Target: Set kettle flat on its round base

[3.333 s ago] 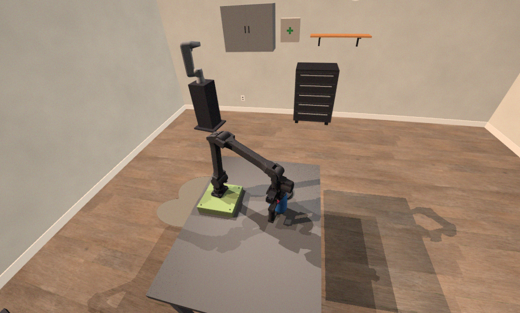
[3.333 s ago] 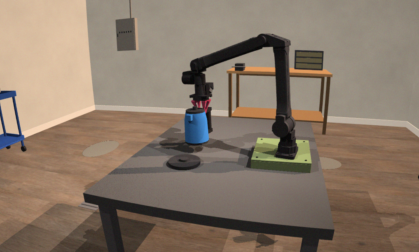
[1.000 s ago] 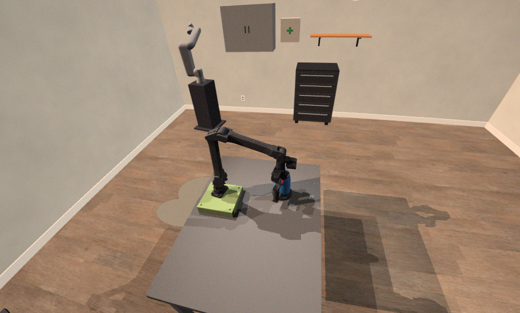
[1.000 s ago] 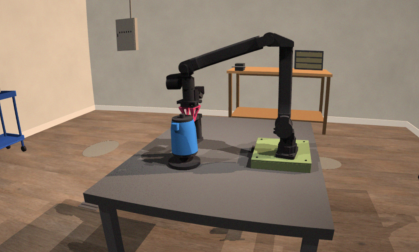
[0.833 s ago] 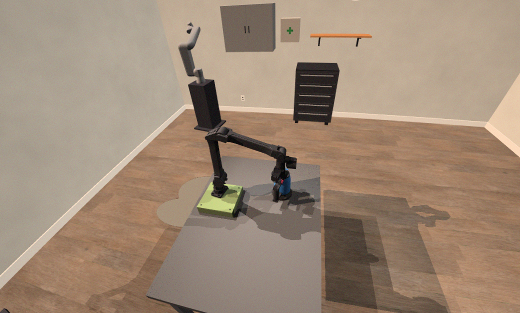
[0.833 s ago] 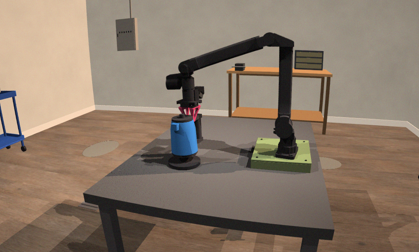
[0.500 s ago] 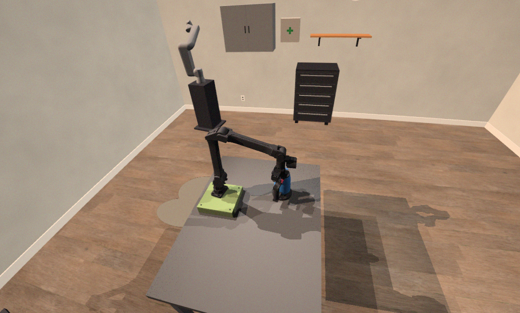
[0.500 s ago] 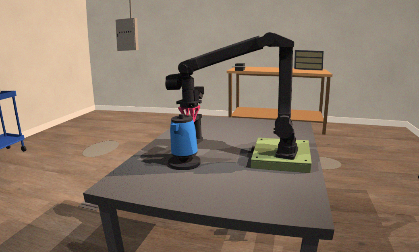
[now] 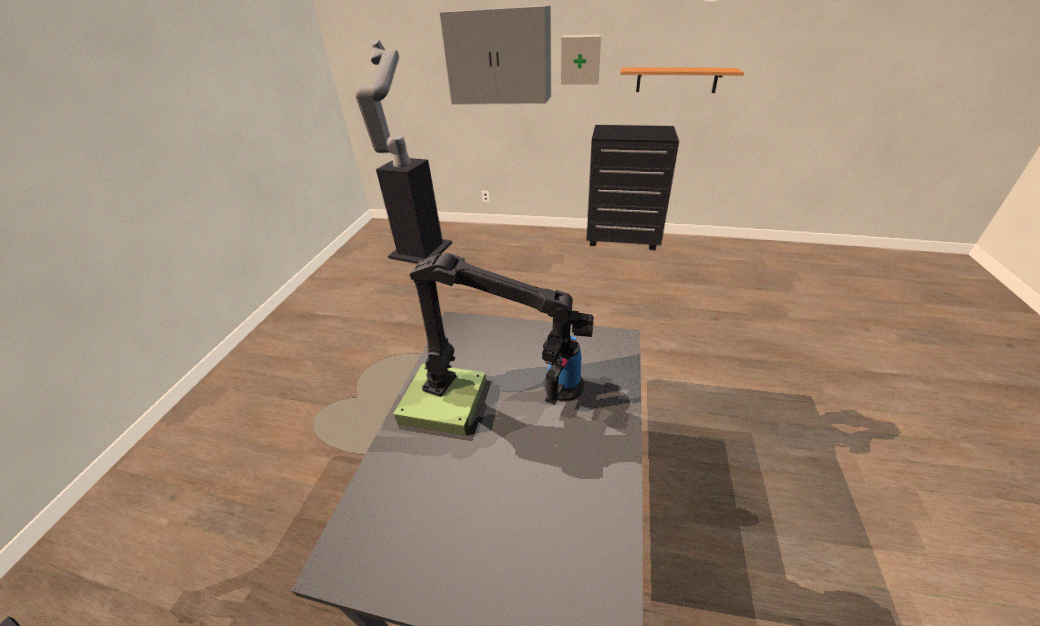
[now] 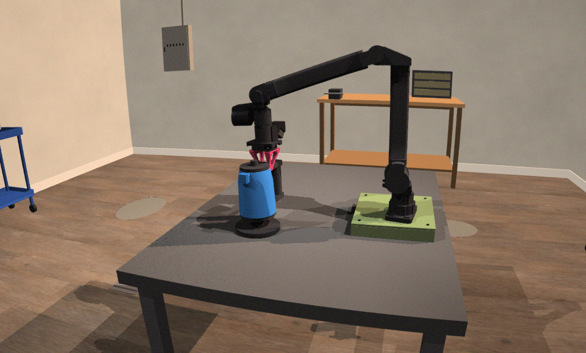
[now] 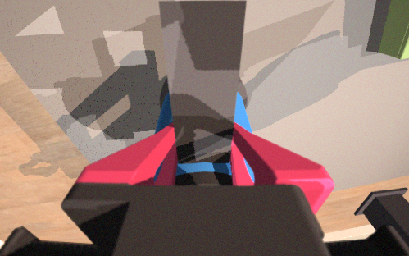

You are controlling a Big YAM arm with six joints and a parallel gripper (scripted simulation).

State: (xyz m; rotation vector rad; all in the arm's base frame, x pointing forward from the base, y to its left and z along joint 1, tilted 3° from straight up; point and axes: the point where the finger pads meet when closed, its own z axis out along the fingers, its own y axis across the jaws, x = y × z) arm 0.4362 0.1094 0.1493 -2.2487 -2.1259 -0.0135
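Now: hand 3 cm to the right of the blue kettle and 5 cm above it. The rest, counted from my hand: round black base 7 cm to the left, 18 cm below.
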